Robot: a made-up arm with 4 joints. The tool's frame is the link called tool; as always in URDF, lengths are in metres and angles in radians. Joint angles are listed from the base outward.
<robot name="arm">
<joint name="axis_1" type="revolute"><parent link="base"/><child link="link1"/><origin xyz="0.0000 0.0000 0.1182" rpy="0.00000 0.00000 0.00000"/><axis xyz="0 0 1"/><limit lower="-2.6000" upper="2.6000"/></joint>
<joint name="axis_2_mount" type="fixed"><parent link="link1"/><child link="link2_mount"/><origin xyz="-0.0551 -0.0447 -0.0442" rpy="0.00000 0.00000 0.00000"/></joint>
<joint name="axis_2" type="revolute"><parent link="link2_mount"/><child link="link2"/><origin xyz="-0.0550 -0.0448 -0.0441" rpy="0.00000 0.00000 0.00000"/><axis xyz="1 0 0"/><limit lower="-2.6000" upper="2.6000"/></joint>
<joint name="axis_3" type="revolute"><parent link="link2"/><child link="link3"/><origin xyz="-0.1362 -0.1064 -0.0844" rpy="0.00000 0.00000 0.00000"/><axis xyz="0 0 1"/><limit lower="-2.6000" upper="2.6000"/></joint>
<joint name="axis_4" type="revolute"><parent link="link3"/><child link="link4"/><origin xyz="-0.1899 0.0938 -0.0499" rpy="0.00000 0.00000 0.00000"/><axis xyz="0 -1 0"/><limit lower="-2.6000" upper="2.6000"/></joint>
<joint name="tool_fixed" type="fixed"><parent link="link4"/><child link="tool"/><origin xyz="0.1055 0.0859 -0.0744" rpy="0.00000 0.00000 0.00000"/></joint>
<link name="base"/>
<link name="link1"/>
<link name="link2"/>
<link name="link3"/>
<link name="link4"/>
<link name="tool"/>
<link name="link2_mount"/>
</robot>
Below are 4 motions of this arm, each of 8 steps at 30 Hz.
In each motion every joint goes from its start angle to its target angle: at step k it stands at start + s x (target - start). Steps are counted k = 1, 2, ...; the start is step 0. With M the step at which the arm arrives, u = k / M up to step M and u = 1 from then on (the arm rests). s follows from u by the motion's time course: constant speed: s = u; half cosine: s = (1 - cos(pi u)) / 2; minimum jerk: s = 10 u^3 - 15 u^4 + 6 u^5.
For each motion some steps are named. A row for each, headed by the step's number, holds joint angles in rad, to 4 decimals.
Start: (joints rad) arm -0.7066 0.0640 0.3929 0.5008
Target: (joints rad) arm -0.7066 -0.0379 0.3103 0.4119
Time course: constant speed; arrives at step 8
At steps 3, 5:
3: -0.7066 0.0258 0.3619 0.4675
5: -0.7066 0.0003 0.3413 0.4452

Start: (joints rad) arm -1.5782 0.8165 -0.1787 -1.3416
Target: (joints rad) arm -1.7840 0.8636 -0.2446 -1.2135
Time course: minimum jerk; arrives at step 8
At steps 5, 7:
5: -1.7274 0.8506 -0.2265 -1.2488
7: -1.7807 0.8628 -0.2435 -1.2156

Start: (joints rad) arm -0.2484 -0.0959 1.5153 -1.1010
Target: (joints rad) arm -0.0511 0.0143 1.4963 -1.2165
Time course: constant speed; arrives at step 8
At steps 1, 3, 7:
1: -0.2237 -0.0821 1.5129 -1.1154
3: -0.1744 -0.0546 1.5082 -1.1443
7: -0.0758 0.0005 1.4987 -1.2021

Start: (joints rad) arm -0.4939 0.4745 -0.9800 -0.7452
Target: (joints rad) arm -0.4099 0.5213 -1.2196 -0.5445
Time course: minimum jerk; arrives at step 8
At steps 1, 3, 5, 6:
1: -0.4926 0.4753 -0.9838 -0.7420
3: -0.4708 0.4874 -1.0459 -0.6900
5: -0.4330 0.5084 -1.1537 -0.5997
6: -0.4186 0.5165 -1.1948 -0.5653

